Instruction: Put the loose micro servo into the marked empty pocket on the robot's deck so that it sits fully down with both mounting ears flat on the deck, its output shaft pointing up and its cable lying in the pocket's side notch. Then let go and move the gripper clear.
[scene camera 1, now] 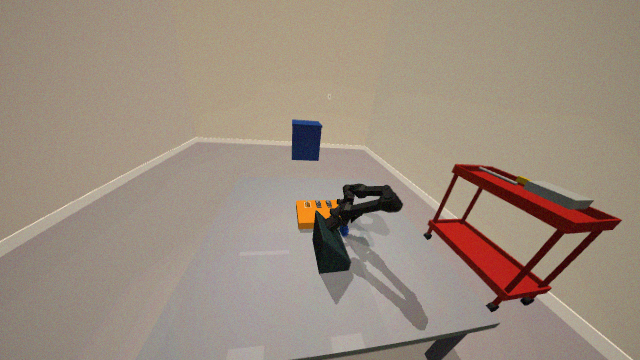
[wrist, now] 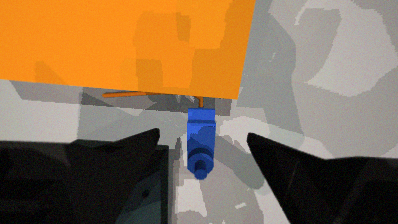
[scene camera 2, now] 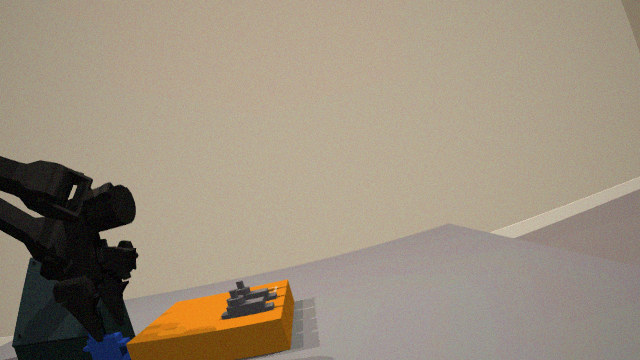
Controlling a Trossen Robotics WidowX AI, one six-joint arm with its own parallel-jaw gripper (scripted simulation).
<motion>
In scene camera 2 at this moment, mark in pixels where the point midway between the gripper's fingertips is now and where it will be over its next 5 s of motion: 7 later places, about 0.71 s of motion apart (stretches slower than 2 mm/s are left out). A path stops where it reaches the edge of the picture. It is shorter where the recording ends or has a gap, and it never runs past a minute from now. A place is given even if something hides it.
The gripper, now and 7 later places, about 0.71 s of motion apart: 111,333; 113,341; 111,324; 103,299; 99,294; 120,290; 162,283; 180,274
</motion>
